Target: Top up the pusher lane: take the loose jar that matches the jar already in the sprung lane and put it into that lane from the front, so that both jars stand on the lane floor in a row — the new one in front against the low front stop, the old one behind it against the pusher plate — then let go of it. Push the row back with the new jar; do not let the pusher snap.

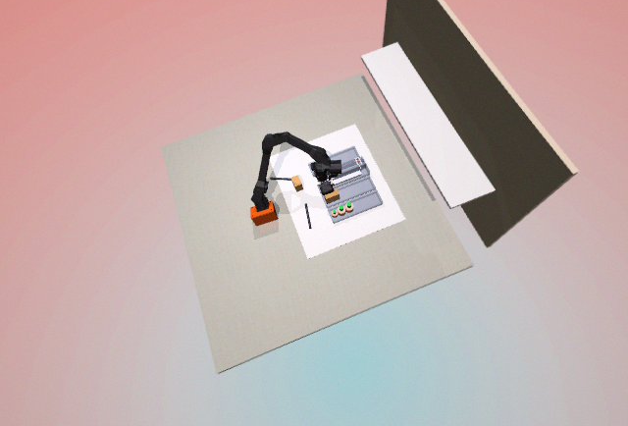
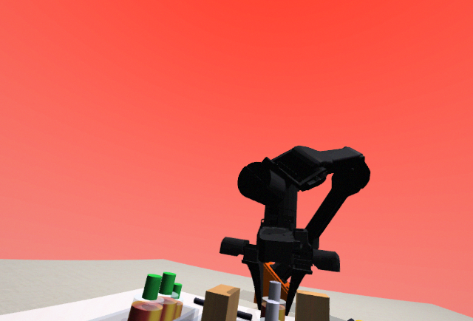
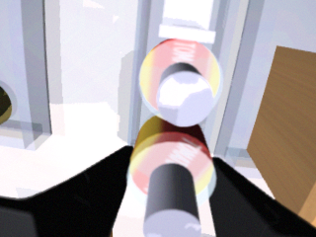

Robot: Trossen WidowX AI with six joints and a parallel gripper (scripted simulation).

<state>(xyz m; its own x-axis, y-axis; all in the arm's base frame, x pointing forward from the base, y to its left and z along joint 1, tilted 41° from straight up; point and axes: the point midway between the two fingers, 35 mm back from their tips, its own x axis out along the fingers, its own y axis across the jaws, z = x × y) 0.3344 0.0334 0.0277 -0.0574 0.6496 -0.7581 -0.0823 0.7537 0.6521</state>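
My gripper tip is 13 cm past the wooden block, 6 cm to the right of it and 2 cm above it. Also, from my gripper tip: white shelf: 51 cm ahead, 32 cm above, 4 cm to the left; pusher: 14 cm ahead, 4 cm to the left.
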